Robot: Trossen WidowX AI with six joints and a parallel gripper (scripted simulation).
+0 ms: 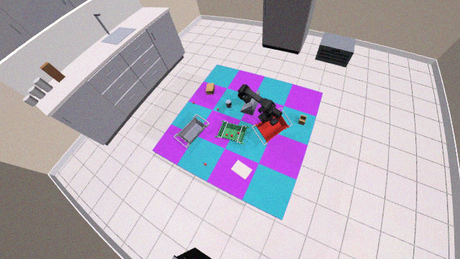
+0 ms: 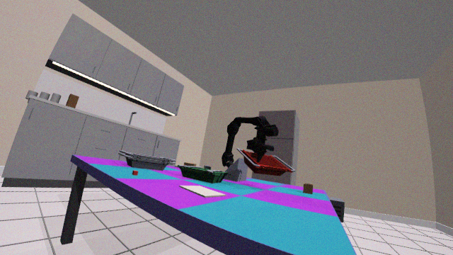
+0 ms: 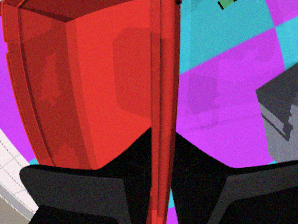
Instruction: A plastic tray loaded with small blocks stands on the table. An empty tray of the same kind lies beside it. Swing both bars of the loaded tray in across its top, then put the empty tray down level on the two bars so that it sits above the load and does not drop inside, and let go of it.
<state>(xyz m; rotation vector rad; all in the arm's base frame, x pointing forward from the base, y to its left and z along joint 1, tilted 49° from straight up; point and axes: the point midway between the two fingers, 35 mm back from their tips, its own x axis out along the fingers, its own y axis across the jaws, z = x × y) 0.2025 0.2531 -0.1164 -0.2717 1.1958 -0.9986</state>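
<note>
My gripper tip is 4 cm short of the red tray and 6 cm to the right of it. The rest, counted from my gripper tip: white flat plate 43 cm ahead, 5 cm to the right, 15 cm below.
</note>
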